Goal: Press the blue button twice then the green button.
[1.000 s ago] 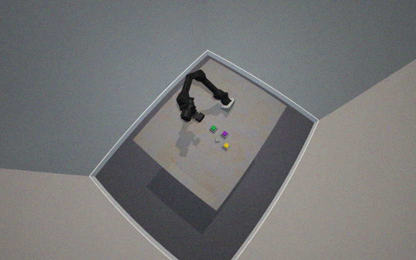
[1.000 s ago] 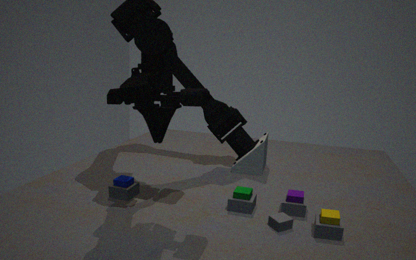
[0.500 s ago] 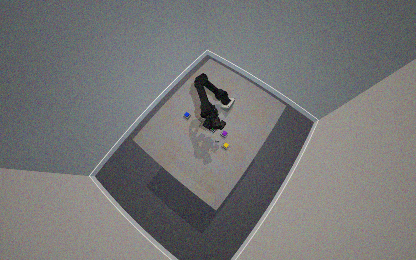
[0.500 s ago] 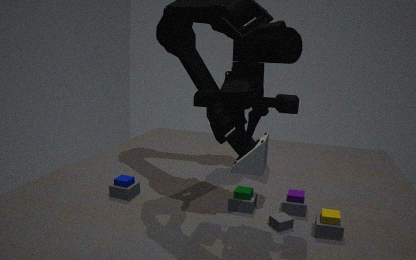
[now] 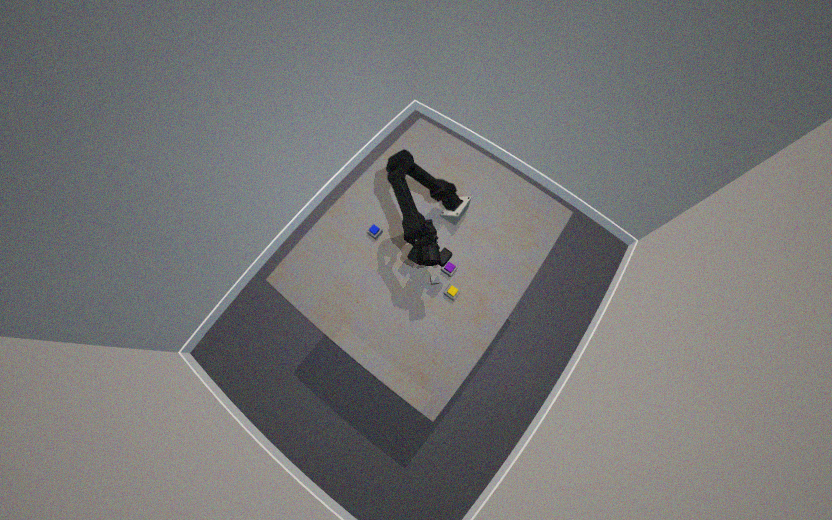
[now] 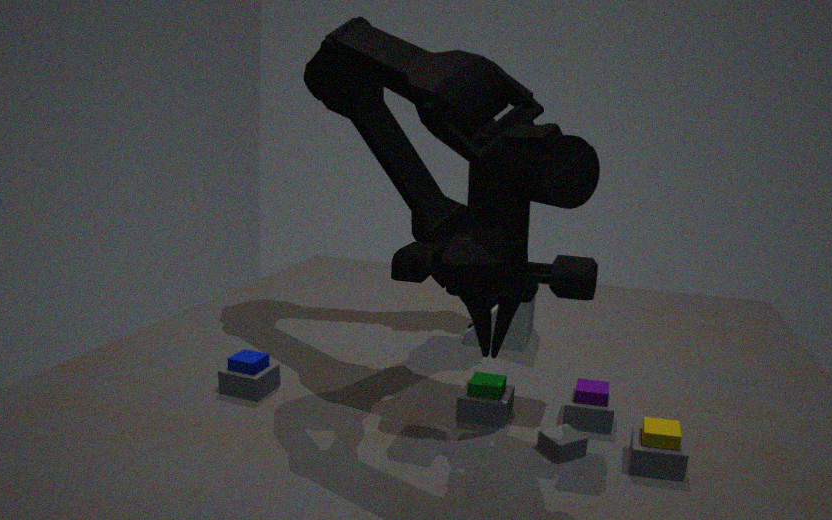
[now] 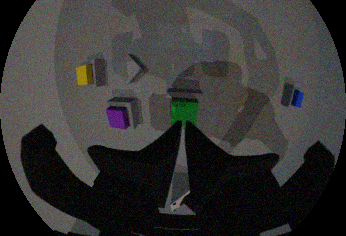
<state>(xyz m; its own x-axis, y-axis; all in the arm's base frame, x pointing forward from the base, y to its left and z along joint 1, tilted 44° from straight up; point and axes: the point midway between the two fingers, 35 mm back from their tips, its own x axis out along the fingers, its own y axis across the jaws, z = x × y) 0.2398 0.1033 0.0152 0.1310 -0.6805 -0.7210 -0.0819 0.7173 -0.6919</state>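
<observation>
My gripper tip is now 30 mm above the green button. Also, from my gripper tip: yellow button (40 mm ahead, 170 mm to the left, 30 mm below); then purple button (30 mm behind, 100 mm to the left, 30 mm below); then small grey block (50 mm ahead, 90 mm to the left, 50 mm below).
</observation>
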